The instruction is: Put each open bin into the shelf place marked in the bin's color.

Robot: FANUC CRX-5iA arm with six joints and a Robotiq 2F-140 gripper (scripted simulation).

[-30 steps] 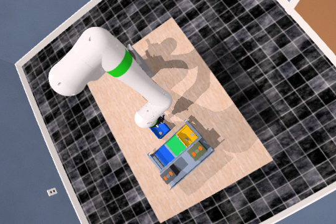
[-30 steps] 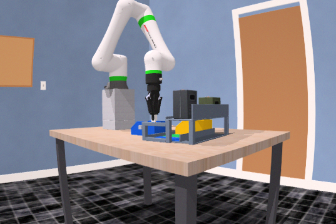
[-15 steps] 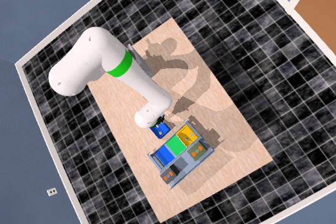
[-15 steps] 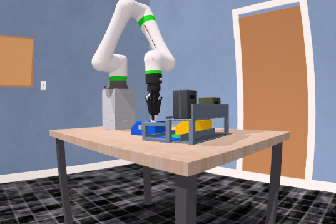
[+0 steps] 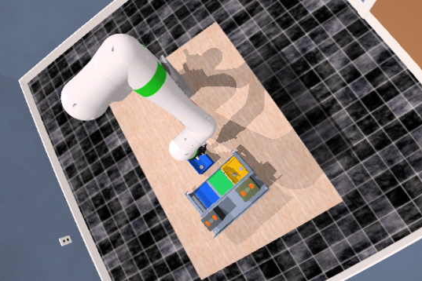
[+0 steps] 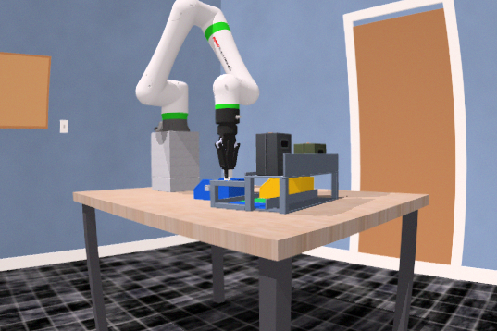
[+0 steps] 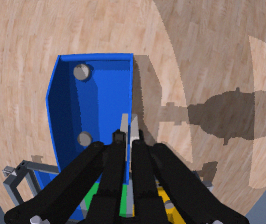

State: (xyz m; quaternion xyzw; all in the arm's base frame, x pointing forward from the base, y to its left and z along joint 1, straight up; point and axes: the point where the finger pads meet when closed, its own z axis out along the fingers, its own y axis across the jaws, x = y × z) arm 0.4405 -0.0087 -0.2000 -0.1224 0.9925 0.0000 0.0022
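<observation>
The blue bin is 1 cm ahead of my hand, 5 cm to the right of it and 4 cm below it. Round my hand: yellow bin 20 cm ahead, 12 cm to the left, 3 cm below; dark box 34 cm ahead, 9 cm to the right, 9 cm above.
</observation>
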